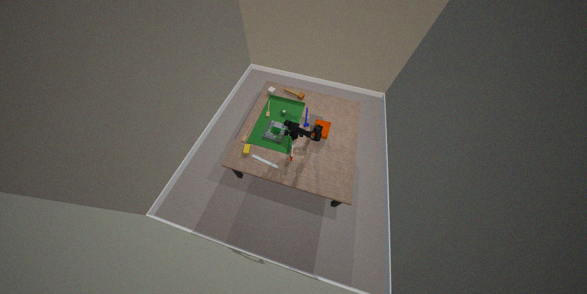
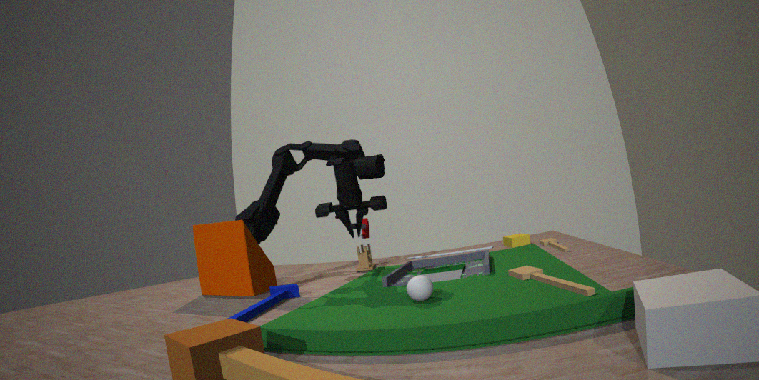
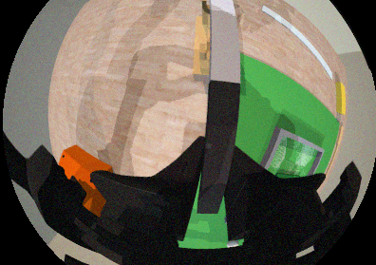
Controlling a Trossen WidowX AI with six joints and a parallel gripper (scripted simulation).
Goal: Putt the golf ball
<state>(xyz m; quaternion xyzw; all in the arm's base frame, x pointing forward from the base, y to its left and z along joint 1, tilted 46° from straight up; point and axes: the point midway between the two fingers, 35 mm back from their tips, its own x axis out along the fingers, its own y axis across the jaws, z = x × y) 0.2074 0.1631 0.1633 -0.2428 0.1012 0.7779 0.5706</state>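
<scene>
Now: the blue putter 1 cm behind my gripper tip, 40 cm to the right of it and 9 cm below it. The rest, counted from my gripper tip: green mat: 28 cm ahead, 21 cm to the right, 11 cm below; wooden stand: 4 cm behind, 13 cm to the left, 7 cm below; red putter: 4 cm behind, 11 cm to the left, 2 cm above.
</scene>
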